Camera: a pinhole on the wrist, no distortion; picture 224 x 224 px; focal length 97.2 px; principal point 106.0 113.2 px. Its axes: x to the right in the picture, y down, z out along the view. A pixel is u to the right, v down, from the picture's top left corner.
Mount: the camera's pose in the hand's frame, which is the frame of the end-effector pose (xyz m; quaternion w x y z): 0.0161 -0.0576 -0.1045 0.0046 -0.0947 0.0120 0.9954
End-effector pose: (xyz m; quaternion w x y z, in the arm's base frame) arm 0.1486 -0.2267 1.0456 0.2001 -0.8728 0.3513 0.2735
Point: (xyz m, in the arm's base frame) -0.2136 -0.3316 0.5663
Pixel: 66.5 28.2
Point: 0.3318 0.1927 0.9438
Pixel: 101.7 212.1
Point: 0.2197 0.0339 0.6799
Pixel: 61.4 138.5
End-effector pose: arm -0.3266 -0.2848 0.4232 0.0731 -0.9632 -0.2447 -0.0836
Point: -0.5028 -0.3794 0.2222
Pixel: 169.1 92.3
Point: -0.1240 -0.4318 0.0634
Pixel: 83.5 46.4
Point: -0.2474 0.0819 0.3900
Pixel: outside the picture
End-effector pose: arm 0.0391 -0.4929 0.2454 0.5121 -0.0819 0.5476 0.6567
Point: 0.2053 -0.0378 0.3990
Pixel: 75.7 101.2
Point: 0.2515 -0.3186 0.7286
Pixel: 144.4 78.7
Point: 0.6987 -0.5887 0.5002
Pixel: 192.2 172.1
